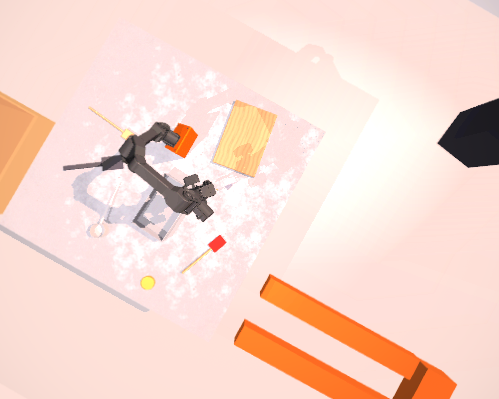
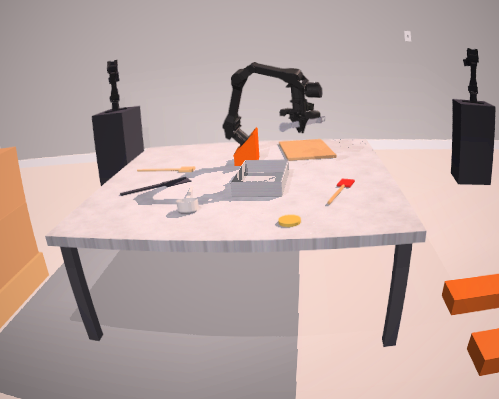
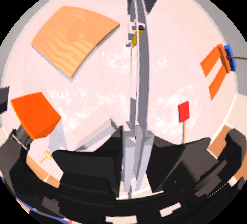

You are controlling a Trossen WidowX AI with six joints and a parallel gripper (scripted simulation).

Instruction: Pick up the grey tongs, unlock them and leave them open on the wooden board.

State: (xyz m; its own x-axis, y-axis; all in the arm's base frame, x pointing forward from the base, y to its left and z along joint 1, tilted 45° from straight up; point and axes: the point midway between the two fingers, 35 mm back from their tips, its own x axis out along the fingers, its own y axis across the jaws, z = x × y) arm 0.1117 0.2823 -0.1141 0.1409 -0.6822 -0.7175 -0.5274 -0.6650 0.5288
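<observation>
The wooden board lies 370 mm behind my gripper tip, 30 mm to the right of it and 160 mm below it. From my gripper tip the other things lie so: grey roasting tin 180 mm ahead, 140 mm to the right, 140 mm below; red spatula 240 mm ahead, 180 mm to the left, 160 mm below; black spatula 230 mm ahead, 570 mm to the right, 170 mm below.
</observation>
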